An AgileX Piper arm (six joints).
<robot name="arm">
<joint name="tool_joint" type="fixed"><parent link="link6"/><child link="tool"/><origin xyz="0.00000 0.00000 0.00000" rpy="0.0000 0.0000 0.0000"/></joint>
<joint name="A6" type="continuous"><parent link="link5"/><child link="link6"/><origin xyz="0.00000 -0.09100 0.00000" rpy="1.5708 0.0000 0.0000"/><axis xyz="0 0 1"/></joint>
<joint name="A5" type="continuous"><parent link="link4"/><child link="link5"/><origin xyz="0.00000 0.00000 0.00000" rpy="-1.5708 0.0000 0.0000"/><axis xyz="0 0 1"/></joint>
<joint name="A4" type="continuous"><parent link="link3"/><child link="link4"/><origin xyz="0.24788 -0.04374 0.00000" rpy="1.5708 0.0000 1.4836"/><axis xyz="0 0 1"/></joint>
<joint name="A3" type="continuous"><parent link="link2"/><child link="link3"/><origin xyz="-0.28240 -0.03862 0.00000" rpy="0.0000 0.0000 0.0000"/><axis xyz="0 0 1"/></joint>
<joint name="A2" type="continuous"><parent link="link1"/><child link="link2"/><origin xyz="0.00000 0.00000 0.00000" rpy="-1.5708 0.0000 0.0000"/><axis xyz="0 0 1"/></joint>
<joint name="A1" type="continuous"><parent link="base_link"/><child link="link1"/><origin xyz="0.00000 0.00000 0.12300" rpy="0.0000 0.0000 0.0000"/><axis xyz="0 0 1"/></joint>
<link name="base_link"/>
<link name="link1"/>
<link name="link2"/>
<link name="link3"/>
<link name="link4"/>
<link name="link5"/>
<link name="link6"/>
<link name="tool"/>
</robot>
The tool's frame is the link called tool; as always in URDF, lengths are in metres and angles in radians. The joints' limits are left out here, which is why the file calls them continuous.
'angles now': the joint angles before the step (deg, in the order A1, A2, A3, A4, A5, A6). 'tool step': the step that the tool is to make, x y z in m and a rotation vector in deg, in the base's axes. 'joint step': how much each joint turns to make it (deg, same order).
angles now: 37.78, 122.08, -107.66, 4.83, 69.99, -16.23
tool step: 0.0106, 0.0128, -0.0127, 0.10, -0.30, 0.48
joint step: 0.46, 4.25, -4.57, -0.11, 0.02, 0.00
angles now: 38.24, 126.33, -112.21, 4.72, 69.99, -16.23
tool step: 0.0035, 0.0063, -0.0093, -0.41, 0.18, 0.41
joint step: 0.37, 2.12, -1.74, -0.21, 0.02, 0.00
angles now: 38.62, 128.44, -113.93, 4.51, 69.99, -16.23
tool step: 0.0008, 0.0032, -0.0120, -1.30, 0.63, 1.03
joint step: 0.33, 1.57, -0.22, -0.52, 0.00, -0.61
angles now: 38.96, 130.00, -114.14, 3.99, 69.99, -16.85
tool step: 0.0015, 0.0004, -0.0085, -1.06, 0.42, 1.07
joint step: 0.00, 1.07, -0.11, -0.42, 0.09, -1.00
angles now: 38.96, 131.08, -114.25, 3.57, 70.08, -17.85
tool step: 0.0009, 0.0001, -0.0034, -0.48, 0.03, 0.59
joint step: -0.01, 0.47, -0.11, -0.29, 0.00, -0.54
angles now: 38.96, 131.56, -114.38, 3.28, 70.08, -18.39
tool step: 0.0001, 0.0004, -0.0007, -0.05, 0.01, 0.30
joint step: 0.03, 0.14, -0.10, 0.00, 0.01, -0.27
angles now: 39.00, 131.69, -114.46, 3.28, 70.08, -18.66
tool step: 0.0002, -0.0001, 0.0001, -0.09, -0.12, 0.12
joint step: 0.00, 0.01, -0.04, -0.14, 0.00, -0.09
